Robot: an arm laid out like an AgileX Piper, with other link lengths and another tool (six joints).
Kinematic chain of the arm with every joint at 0, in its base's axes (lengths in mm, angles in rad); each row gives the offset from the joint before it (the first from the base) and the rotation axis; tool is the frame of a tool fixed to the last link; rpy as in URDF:
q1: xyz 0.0 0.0 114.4 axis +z
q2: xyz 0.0 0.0 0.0 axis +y
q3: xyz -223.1 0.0 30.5 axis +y
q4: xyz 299.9 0.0 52.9 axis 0.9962 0 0.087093
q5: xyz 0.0 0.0 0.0 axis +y
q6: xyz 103.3 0.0 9.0 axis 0.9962 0 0.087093
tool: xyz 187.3 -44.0 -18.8 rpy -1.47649 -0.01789 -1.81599
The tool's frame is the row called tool.
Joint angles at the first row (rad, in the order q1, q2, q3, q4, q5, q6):
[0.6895, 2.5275, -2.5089, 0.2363, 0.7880, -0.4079]
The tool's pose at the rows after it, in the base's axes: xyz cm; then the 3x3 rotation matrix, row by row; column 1 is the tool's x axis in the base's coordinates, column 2 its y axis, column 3 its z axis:
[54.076 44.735 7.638], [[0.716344 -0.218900 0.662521], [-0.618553 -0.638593 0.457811], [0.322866 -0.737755 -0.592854]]
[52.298 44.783 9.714], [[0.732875 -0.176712 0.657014], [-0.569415 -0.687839 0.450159], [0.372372 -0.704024 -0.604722]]
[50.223 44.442 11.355], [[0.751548 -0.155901 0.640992], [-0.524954 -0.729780 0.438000], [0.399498 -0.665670 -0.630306]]
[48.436 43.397 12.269], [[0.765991 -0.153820 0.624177], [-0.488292 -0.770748 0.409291], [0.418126 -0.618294 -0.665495]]
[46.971 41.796 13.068], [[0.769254 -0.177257 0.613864], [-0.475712 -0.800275 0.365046], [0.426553 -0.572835 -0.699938]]
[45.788 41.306 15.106], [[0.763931 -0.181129 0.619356], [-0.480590 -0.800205 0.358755], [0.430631 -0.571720 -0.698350]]
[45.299 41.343 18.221], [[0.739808 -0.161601 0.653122], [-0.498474 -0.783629 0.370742], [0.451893 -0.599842 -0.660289]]
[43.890 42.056 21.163], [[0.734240 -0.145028 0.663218], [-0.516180 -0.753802 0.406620], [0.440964 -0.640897 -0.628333]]
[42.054 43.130 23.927], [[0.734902 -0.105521 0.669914], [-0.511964 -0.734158 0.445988], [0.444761 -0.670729 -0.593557]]
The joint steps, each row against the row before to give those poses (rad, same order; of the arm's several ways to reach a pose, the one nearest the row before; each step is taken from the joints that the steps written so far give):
[0.0158, -0.0390, -0.0001, -0.0385, 0.0505, -0.0407]
[0.0323, -0.0497, 0.0001, -0.0529, 0.0729, -0.0040]
[0.0277, -0.0482, -0.0001, -0.0357, 0.0876, 0.0000]
[0.0194, -0.0386, 0.0002, -0.0347, 0.0914, 0.0053]
[0.0139, -0.0357, -0.0001, -0.0393, 0.0881, 0.0277]
[0.0165, -0.0443, 0.0000, -0.0203, 0.0426, 0.0245]
[0.0204, -0.0494, 0.0000, -0.0326, 0.0000, 0.0234]
[0.0238, -0.0516, 0.0020, 0.0014, 0.0000, 0.0250]
[0.0389, -0.0457, -0.0001, -0.0095, 0.0000, 0.0113]

